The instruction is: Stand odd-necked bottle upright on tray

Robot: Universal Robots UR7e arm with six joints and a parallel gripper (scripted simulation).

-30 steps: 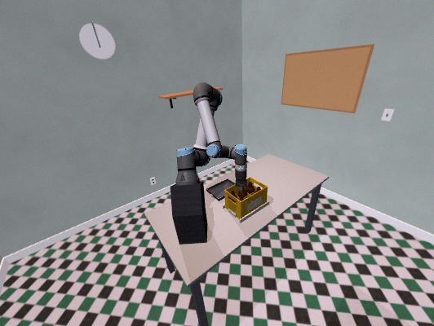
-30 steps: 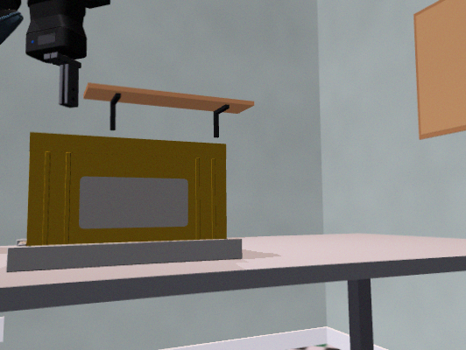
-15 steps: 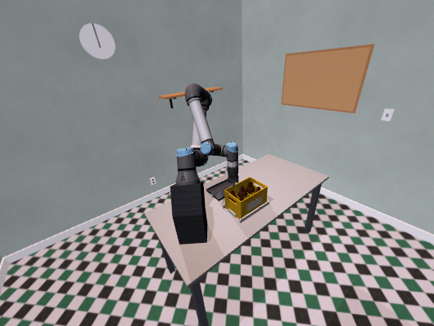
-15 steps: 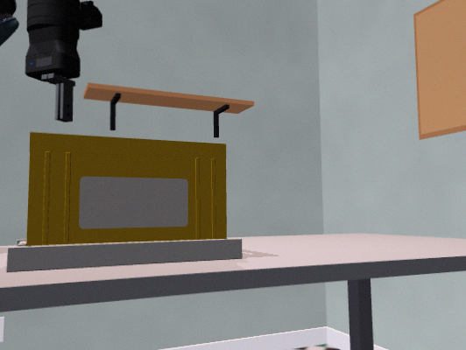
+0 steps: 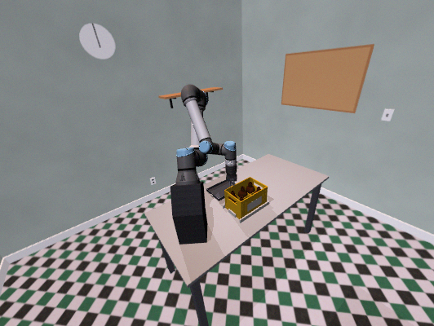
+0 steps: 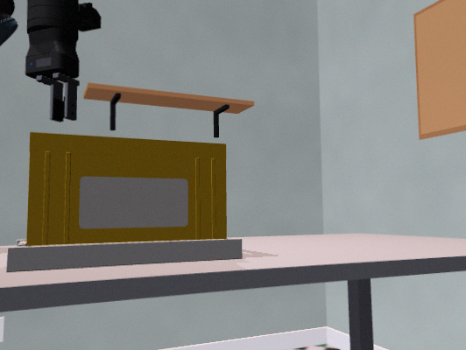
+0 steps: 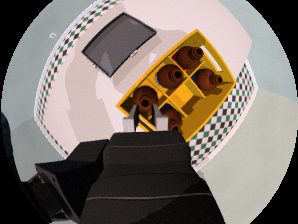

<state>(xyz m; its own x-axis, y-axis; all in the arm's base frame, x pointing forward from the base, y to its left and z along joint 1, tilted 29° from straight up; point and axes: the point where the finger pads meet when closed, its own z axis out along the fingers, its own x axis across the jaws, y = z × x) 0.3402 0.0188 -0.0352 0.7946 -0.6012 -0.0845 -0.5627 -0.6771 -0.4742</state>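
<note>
Now: the crate 10 cm ahead of my hand, 3 cm to the right of it and 16 cm below it. Round my hand: dark tray: 5 cm ahead, 25 cm to the left, 23 cm below; then brown bottle: 18 cm ahead, 3 cm to the left, 15 cm below.
</note>
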